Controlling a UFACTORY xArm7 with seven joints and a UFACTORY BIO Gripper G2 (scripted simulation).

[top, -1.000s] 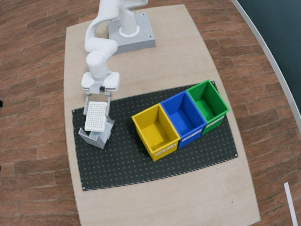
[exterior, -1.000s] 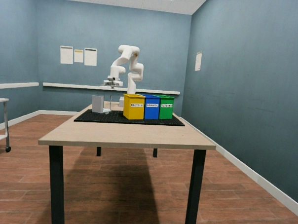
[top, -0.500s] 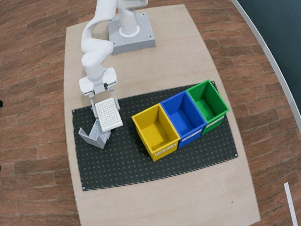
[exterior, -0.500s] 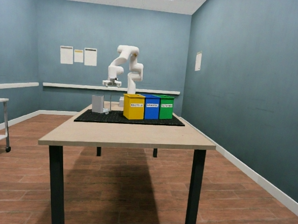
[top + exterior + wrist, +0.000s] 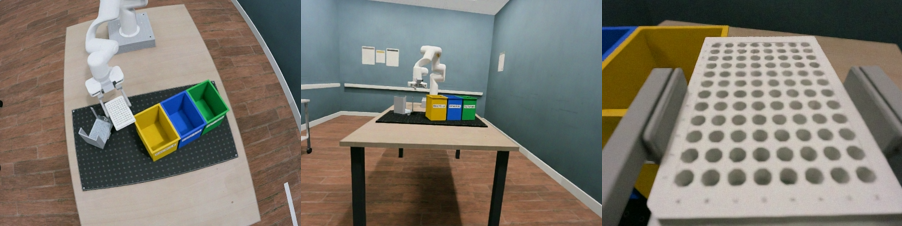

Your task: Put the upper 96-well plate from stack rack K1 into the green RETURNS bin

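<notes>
My hand is 40 mm past the green returns bin, 390 mm to the right of it and 140 mm above it. Also, from my hand: yellow bin: 70 mm ahead, 150 mm to the left, 140 mm below; blue bin: 20 mm ahead, 270 mm to the left, 140 mm below.
</notes>
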